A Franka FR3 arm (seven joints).
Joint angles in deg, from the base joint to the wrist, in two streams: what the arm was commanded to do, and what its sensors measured. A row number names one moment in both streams.
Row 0, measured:
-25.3 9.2 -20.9 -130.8 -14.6 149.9 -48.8
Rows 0 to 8, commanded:
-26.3 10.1 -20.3 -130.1 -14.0 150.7 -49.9
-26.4 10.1 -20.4 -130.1 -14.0 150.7 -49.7
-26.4 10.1 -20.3 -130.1 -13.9 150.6 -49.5
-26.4 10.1 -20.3 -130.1 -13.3 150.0 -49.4
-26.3 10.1 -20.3 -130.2 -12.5 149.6 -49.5
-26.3 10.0 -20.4 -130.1 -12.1 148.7 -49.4
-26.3 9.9 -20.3 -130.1 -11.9 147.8 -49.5
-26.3 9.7 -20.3 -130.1 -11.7 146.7 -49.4
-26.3 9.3 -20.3 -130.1 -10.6 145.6 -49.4
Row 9, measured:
-25.3 9.4 -21.0 -130.8 -13.0 148.6 -48.8
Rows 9 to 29, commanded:
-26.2 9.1 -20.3 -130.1 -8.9 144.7 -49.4
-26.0 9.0 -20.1 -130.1 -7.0 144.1 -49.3
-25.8 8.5 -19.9 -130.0 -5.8 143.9 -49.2
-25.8 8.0 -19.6 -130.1 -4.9 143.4 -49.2
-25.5 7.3 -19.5 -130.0 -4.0 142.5 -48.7
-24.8 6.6 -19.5 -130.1 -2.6 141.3 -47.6
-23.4 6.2 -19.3 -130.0 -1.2 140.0 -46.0
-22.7 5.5 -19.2 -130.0 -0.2 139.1 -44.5
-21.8 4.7 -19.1 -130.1 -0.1 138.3 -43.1
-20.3 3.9 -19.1 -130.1 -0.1 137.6 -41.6
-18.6 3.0 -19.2 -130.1 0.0 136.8 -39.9
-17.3 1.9 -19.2 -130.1 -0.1 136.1 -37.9
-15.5 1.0 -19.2 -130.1 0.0 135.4 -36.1
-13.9 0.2 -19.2 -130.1 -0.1 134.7 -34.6
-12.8 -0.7 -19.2 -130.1 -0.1 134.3 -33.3
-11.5 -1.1 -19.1 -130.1 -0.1 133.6 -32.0
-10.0 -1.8 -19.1 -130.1 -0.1 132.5 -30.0
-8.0 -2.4 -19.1 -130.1 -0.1 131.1 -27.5
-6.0 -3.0 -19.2 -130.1 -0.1 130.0 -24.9
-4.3 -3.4 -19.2 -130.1 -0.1 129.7 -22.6
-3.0 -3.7 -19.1 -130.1 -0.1 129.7 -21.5
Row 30, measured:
-7.4 -1.6 -18.6 -129.7 -1.2 131.7 -26.3
